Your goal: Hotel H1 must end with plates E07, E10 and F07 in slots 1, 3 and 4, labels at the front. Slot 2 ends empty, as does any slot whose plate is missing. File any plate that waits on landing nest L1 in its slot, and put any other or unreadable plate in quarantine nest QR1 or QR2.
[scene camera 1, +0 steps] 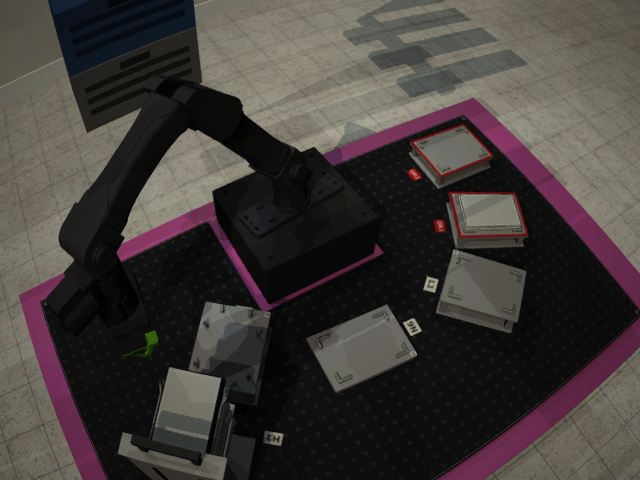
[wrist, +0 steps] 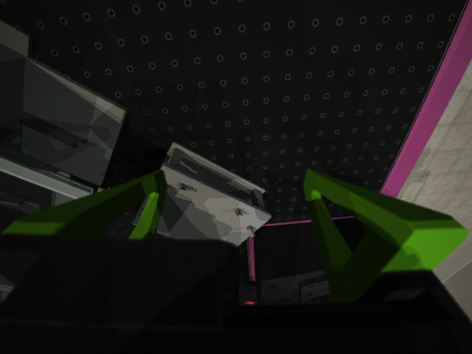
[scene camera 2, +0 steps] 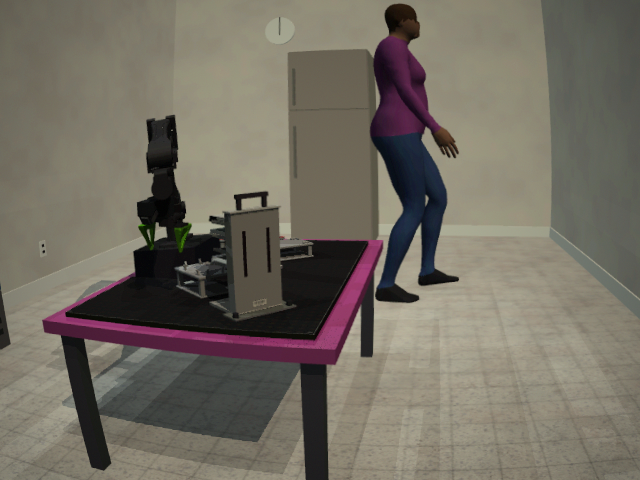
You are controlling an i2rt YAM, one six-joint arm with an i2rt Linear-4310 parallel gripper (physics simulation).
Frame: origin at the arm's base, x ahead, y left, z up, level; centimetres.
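Seen in the pictures: gripper, fingertip midpoint: [scene camera 1: 138, 330] [wrist: 235, 177] [scene camera 2: 165, 251]; arm's base, link origin: [scene camera 1: 291, 203] [wrist: 315, 297] [scene camera 2: 176, 242].
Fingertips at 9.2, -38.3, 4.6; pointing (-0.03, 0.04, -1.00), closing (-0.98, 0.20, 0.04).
Note:
Pixels of each thing's middle, then the offset from my fingertips to it, as dx, dy, dz. "spot": a spot on its surface instead.
- Hotel H1, body centre: [scene camera 1: 192, 451] [scene camera 2: 244, 250] +23.1, -4.1, +0.8
- Landing nest L1, body centre: [scene camera 1: 483, 291] [scene camera 2: 285, 248] +25.7, +57.8, -11.1
- Quarantine nest QR1, surface spot: [scene camera 1: 521, 217] spot: +19.2, +77.9, -9.9
- Quarantine nest QR2, body centre: [scene camera 1: 452, 154] -4.3, +79.7, -11.6
- low nest N6, body centre: [scene camera 1: 362, 347] +19.3, +32.6, -13.0
My gripper [scene camera 2: 166, 249] [wrist: 235, 177] is open and empty, above the left part of the mat, beside the pin-topped stand; in scene camera 1 a green finger shows. Hotel H1 [scene camera 1: 211, 467] [scene camera 2: 255, 258] stands at the near left of the mat, its handled end panel towards scene camera 2. A pale plate [scene camera 1: 190, 397] lies flat at its top; its label is not readable, and the lower slots are hidden or too dark to tell. Landing nest L1 [scene camera 1: 483, 286] is bare. Quarantine nest QR1 [scene camera 1: 521, 217] holds a pale plate [scene camera 1: 490, 210] with no readable label. Quarantine nest QR2 [scene camera 1: 452, 149] is bare.
A stand with small upright pins [scene camera 1: 227, 335] [wrist: 205, 205] is close beside the hotel, with no plate on it. A low nest N6 [scene camera 1: 361, 348] is bare, between that stand and L1. The arm's black base block [scene camera 1: 320, 242] stands at the rear edge. A person stands beyond the table.

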